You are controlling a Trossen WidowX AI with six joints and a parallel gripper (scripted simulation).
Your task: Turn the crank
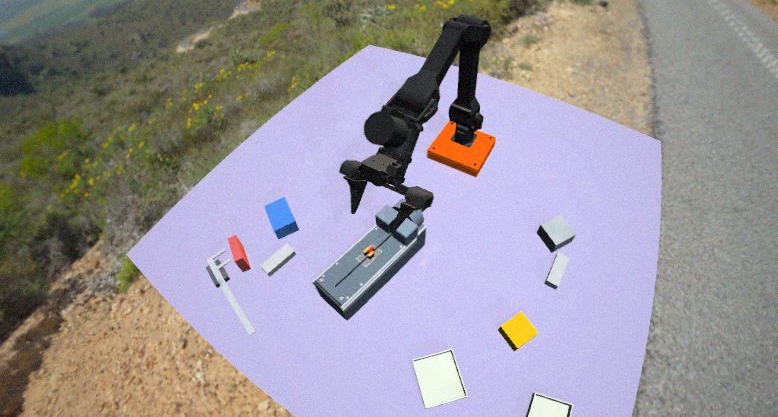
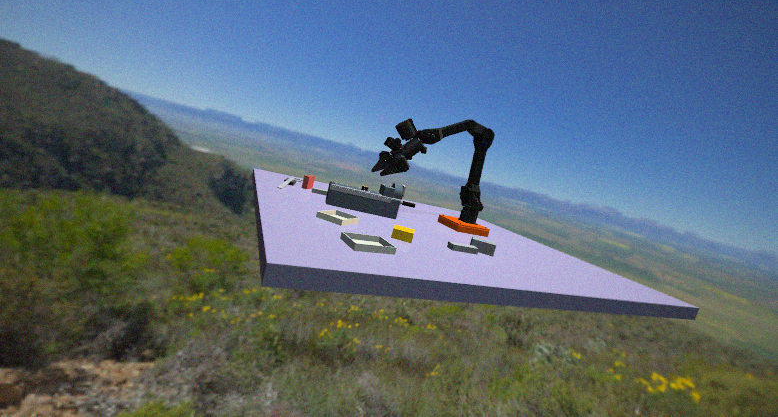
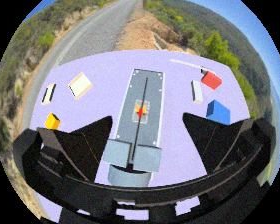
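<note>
Right now the dark crank handle is 150 mm behind my gripper tip, 40 mm to the left of it and 90 mm below it. The rest, counted from my gripper tip: red pointer: 30 mm ahead, 10 mm to the left, 60 mm below; red block: 190 mm ahead, 280 mm to the right, 120 mm below; blue block: 40 mm ahead, 270 mm to the right, 130 mm below.
</note>
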